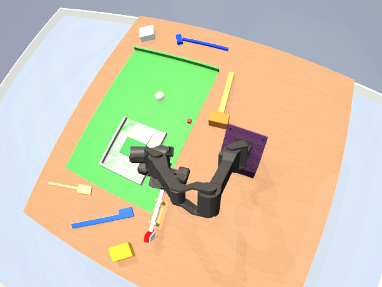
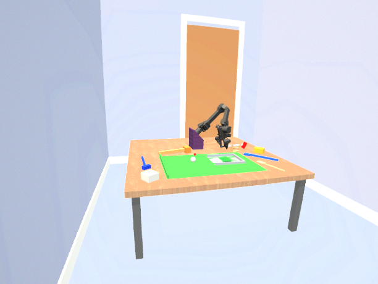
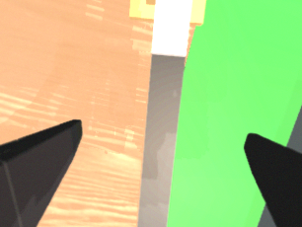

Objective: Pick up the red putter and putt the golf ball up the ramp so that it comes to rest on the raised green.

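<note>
Right now my gripper tip is 1 cm past the red putter, 11 cm to the right of it and 1 cm below it. From my gripper tip the other things lie so: small red cube (29 cm to the right, 4 cm below); then wooden rack (1 cm behind, 13 cm to the left, 1 cm below); then green mat (23 cm ahead, 26 cm to the right, 5 cm below).
</note>
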